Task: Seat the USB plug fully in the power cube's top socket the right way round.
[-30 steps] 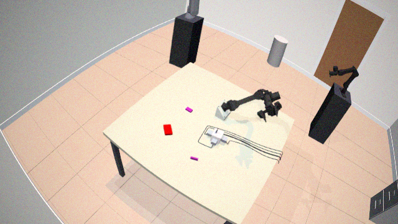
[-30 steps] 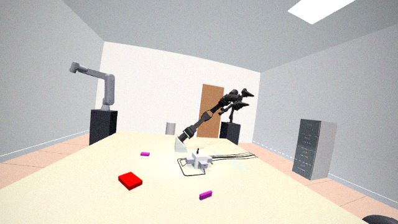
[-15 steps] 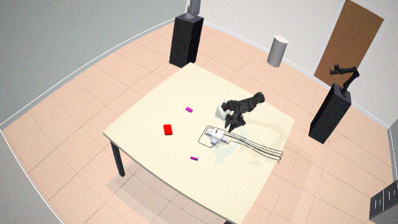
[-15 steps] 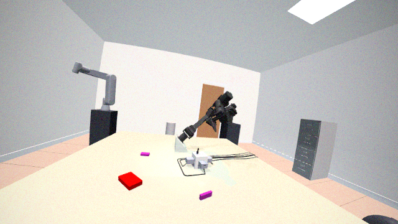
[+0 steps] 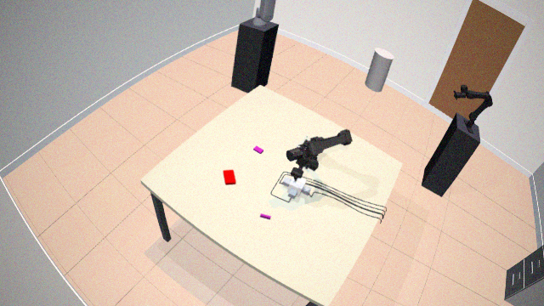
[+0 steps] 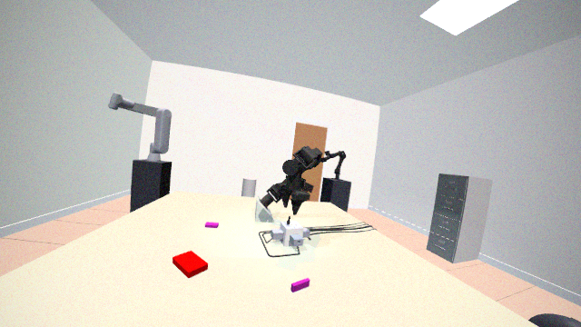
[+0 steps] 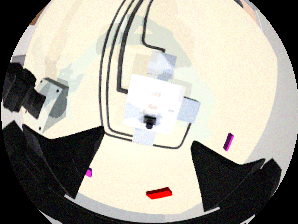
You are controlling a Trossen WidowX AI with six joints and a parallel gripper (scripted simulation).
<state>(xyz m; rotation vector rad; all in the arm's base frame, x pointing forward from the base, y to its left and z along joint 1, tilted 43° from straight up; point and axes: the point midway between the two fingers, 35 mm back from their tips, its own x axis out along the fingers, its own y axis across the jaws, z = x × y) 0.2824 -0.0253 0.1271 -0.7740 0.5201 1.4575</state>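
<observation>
Now: the USB plug 4 cm below my gripper tip. The rest, counted from my gripper tip: red block (34 cm to the right, 15 cm ahead, 12 cm below); then magenta block (32 cm to the right, 14 cm behind, 13 cm below).
</observation>
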